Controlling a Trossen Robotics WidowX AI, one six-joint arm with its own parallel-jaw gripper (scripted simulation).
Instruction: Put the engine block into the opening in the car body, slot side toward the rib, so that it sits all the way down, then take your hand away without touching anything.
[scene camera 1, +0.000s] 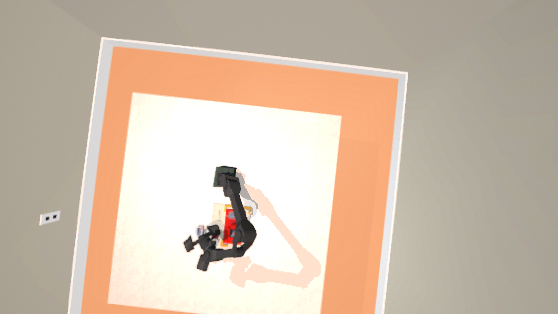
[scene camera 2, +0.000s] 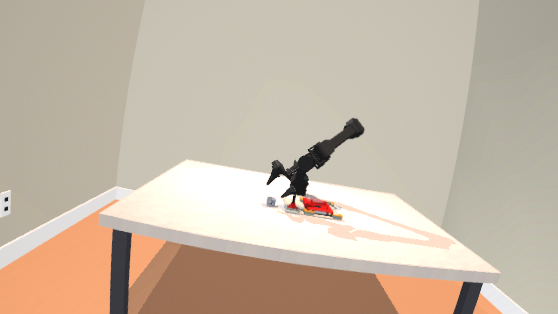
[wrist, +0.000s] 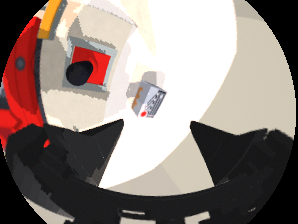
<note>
My gripper is open, holding nothing. Also in view: a grey engine block.
My gripper also shows in the wrist view.
</note>
